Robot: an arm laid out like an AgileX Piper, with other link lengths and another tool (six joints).
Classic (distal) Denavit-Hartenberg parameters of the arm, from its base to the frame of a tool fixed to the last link. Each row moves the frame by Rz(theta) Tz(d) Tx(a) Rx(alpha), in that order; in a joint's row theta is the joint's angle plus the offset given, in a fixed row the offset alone. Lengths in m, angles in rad.
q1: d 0.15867  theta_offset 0  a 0  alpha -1.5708
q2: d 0  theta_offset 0.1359  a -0.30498  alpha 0
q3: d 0  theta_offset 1.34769  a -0.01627  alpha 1.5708
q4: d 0.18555  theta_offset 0  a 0  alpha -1.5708
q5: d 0  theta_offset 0  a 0  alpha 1.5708
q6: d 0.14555  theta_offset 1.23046  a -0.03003  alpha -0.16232
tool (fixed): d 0.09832  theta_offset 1.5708  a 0  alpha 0
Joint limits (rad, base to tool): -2.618..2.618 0..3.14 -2.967..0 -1.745..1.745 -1.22..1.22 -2.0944..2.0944
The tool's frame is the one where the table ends.
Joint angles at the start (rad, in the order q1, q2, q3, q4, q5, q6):
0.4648 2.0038 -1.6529 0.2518 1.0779 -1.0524
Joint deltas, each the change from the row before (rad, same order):
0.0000 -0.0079 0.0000 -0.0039 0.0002 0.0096
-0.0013 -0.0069 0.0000 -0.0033 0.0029 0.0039
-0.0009 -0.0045 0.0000 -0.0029 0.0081 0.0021
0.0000 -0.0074 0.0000 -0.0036 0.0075 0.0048
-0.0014 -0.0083 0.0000 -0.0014 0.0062 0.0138
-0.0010 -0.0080 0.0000 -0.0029 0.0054 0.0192
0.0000 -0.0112 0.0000 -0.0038 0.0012 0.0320
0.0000 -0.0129 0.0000 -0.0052 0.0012 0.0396
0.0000 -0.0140 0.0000 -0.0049 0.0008 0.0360
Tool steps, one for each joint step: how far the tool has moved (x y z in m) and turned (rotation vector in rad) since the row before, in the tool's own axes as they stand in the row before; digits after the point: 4 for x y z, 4 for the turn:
0.0004 0.0008 -0.0032 -0.0087 -0.0011 0.0047
-0.0001 0.0002 -0.0029 -0.0048 -0.0016 0.0013
-0.0006 -0.0013 -0.0018 0.0029 -0.0029 0.0011
0.0001 -0.0011 -0.0028 -0.0004 -0.0024 0.0015
-0.0001 -0.0004 -0.0034 -0.0043 -0.0002 0.0122
-0.0004 -0.0002 -0.0033 -0.0057 -0.0014 0.0165
0.0002 0.0010 -0.0046 -0.0144 0.0002 0.0260
0.0000 0.0012 -0.0053 -0.0173 -0.0001 0.0323
0.0004 0.0013 -0.0057 -0.0180 0.0012 0.0285

